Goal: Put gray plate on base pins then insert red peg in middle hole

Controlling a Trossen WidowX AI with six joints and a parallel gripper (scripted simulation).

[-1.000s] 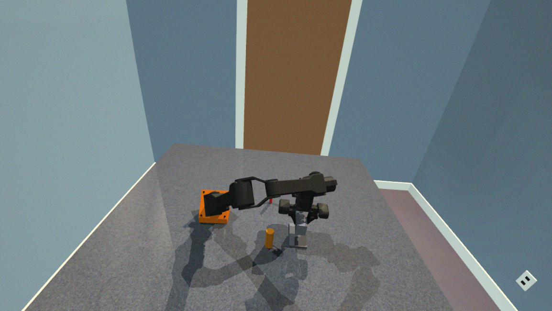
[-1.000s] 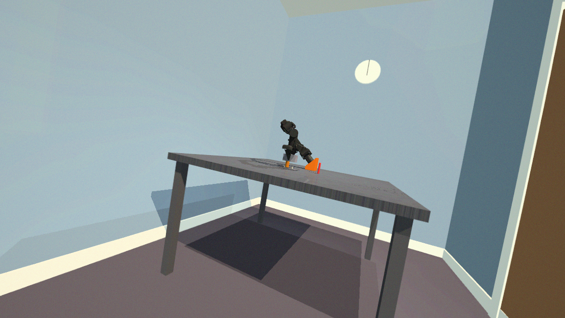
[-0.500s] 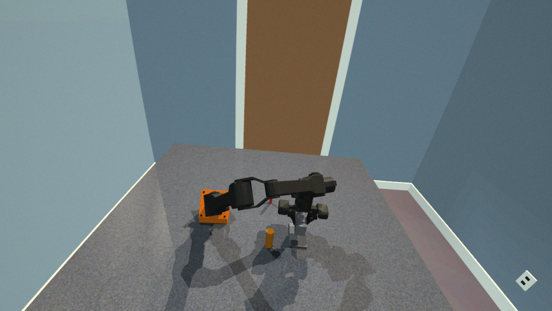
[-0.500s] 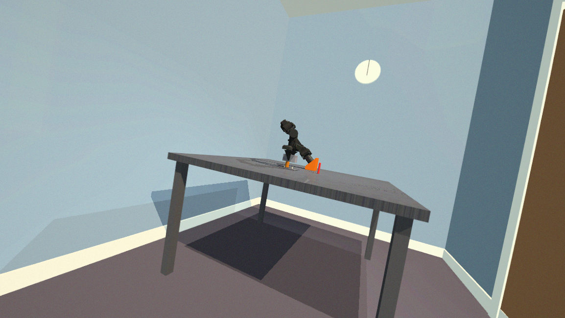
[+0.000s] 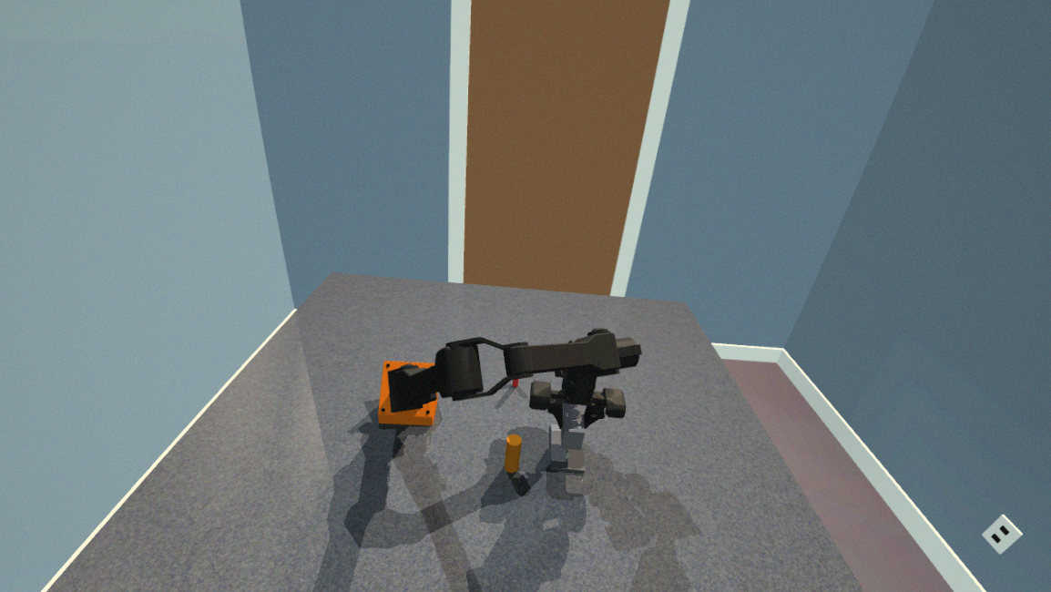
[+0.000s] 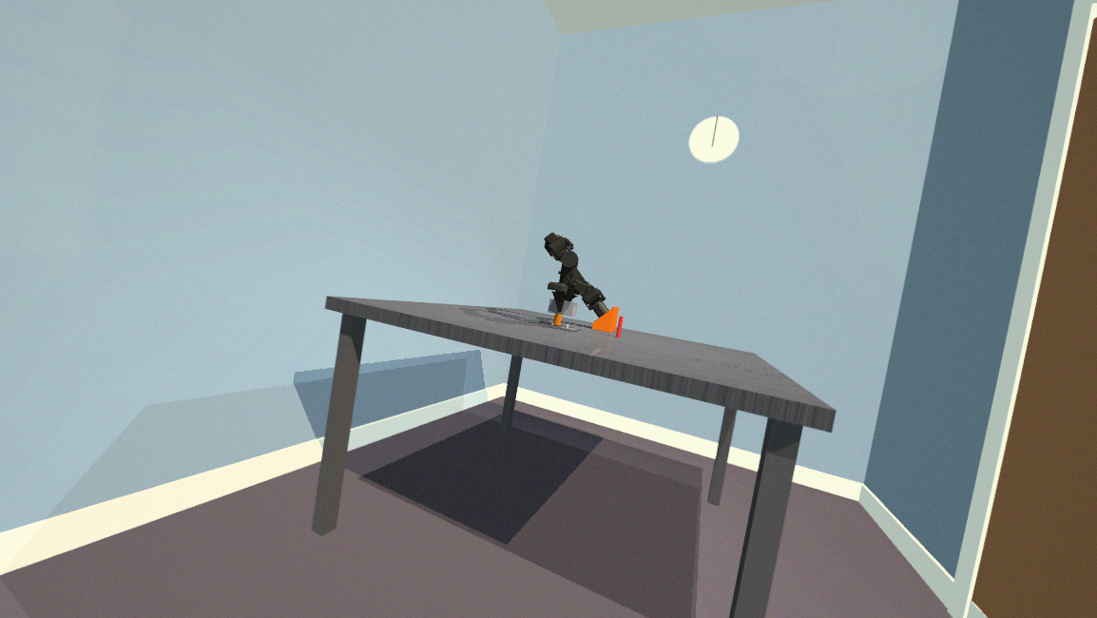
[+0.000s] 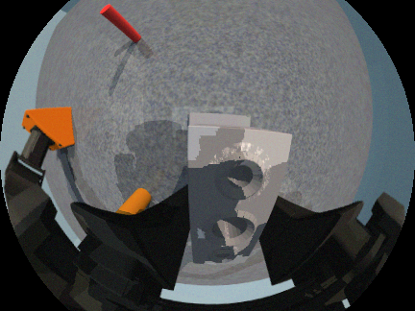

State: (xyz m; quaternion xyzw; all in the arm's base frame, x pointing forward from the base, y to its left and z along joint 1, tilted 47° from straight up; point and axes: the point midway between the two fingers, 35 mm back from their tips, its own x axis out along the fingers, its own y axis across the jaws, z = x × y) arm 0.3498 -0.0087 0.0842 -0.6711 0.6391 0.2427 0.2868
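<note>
My gripper tip is 5 cm above the base. Round my gripper tip: gray plate (3 cm above); then red peg (12 cm behind, 19 cm to the left, 2 cm below); then orange cylinder (12 cm behind, 6 cm to the right, 2 cm below).
</note>
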